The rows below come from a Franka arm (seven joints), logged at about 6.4 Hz.
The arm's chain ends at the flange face. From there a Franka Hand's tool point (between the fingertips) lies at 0.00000 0.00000 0.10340 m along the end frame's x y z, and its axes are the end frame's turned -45 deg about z.
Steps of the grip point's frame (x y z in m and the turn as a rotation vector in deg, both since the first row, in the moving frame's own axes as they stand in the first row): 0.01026, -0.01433, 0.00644, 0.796, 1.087, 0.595; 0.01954, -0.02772, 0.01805, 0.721, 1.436, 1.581; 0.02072, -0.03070, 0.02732, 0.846, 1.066, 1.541; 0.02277, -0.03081, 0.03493, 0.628, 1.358, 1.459; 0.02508, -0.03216, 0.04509, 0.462, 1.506, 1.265; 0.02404, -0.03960, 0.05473, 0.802, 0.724, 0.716; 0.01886, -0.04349, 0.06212, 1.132, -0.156, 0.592; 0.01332, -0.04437, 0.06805, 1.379, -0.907, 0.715; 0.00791, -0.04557, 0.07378, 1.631, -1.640, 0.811; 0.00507, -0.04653, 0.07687, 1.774, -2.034, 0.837; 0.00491, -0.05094, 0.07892, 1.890, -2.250, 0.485
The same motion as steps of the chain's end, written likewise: -0.00326, -0.01499, 0.00647, 1.331, 0.206, 0.595; -0.00673, -0.03068, 0.01809, 1.525, 0.506, 1.581; -0.00737, -0.03392, 0.02735, 1.352, 0.156, 1.541; -0.00665, -0.03536, 0.03497, 1.404, 0.516, 1.459; -0.00637, -0.03798, 0.04513, 1.392, 0.738, 1.265; -0.01092, -0.04305, 0.05475, 1.079, -0.055, 0.716; -0.01578, -0.04283, 0.06214, 0.690, -0.911, 0.592; -0.01904, -0.04017, 0.06809, 0.334, -1.616, 0.715; -0.02246, -0.03780, 0.07386, -0.006, -2.313, 0.811; -0.02446, -0.03678, 0.07698, -0.184, -2.693, 0.837; -0.02727, -0.03993, 0.07906, -0.255, -2.927, 0.485
